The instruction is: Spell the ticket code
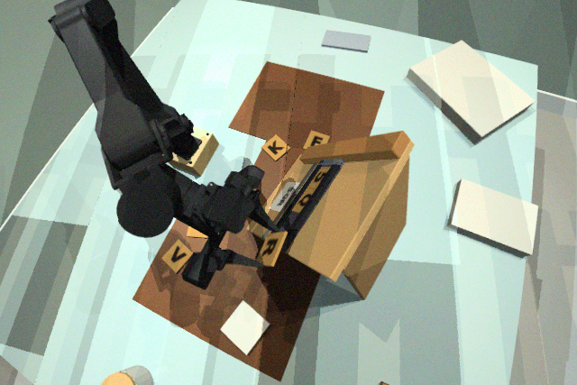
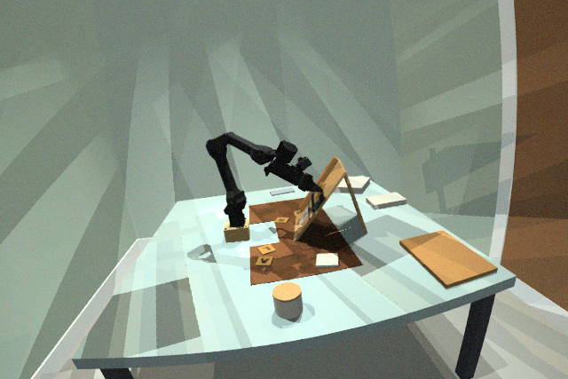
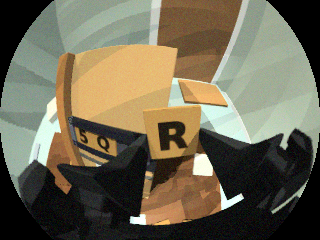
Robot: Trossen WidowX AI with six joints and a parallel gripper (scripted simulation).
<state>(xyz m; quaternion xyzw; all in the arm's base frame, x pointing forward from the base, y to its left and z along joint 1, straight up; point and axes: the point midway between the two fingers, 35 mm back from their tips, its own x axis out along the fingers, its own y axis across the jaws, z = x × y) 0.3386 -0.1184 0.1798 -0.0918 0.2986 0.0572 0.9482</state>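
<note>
The q tile is 110 mm to the left of my gripper tip and 70 mm below it. The rest, counted from my gripper tip: white ticket: 70 mm behind, 120 mm to the left, 150 mm below; then r tile: right at my gripper tip; then s tile: 170 mm to the left, 70 mm below.
</note>
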